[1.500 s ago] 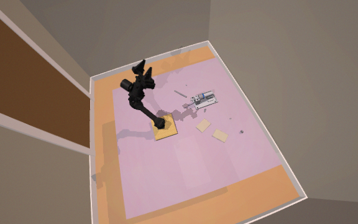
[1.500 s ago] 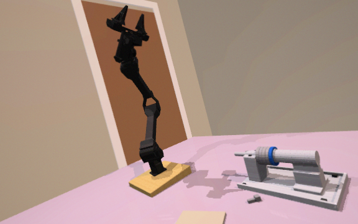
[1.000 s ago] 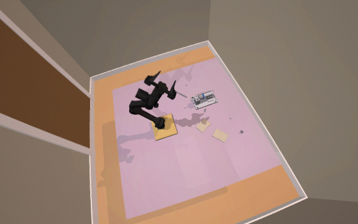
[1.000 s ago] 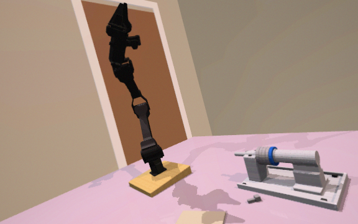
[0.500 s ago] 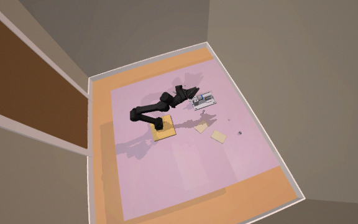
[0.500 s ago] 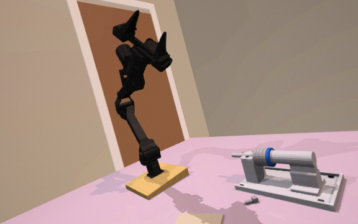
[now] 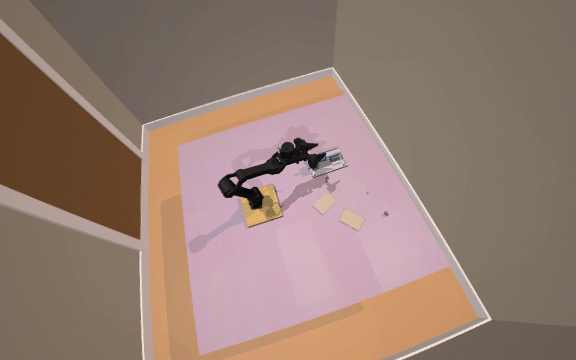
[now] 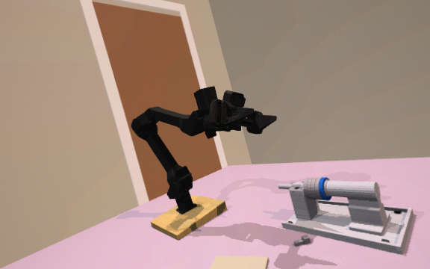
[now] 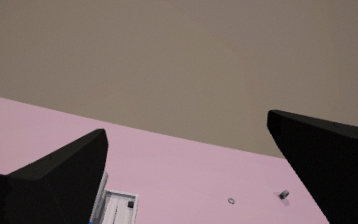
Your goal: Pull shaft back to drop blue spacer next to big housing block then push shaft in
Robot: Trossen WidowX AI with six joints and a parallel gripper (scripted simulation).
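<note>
Now: the grey spacer 21 cm below my gripper tip and 8 cm to the left of it. Also, from my gripper tip: blue spacer (21 cm below, 9 cm to the left, 4 cm ahead); small grey bolt (29 cm below, 4 cm ahead, 3 cm to the right); grey shaft (21 cm below, 9 cm to the left, 1 cm ahead).
</note>
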